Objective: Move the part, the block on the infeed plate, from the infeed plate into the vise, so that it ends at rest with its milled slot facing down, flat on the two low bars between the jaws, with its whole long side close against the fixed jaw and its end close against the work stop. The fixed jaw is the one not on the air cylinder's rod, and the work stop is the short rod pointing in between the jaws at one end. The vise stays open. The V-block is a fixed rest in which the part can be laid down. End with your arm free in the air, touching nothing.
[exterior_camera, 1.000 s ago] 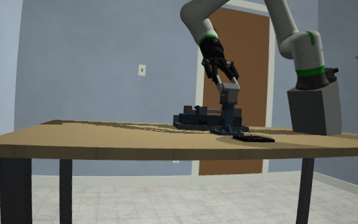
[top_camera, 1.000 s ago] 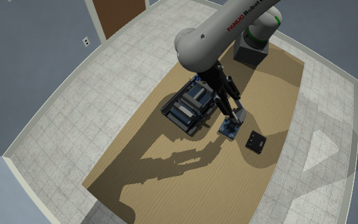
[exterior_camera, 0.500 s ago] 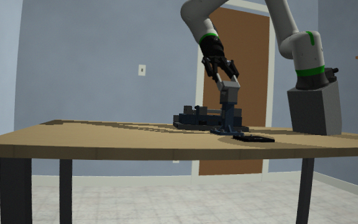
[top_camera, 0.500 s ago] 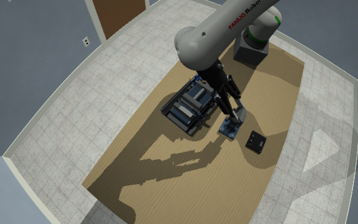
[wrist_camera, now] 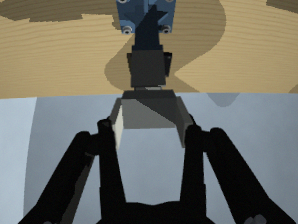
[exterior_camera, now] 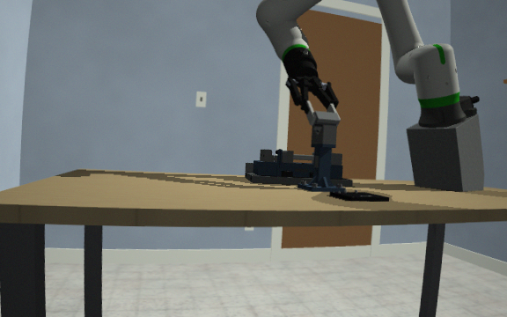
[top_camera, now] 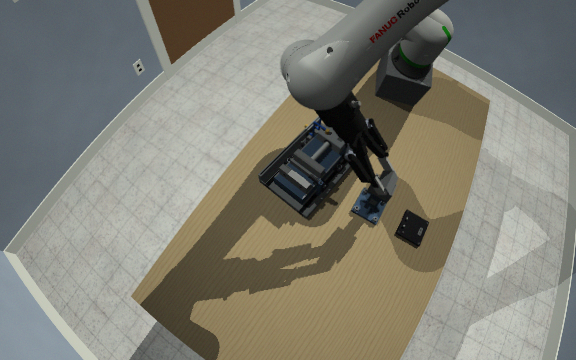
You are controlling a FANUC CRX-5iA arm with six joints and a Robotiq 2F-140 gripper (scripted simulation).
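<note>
Right now the V-block post is 2 cm to the left of my hand and 13 cm below it. From my hand the other things lie so: air cylinder rod (4 cm behind, 20 cm to the right, 11 cm below); part (2 cm to the left, 2 cm below); work stop rod (6 cm ahead, 16 cm to the right, 10 cm below).
</note>
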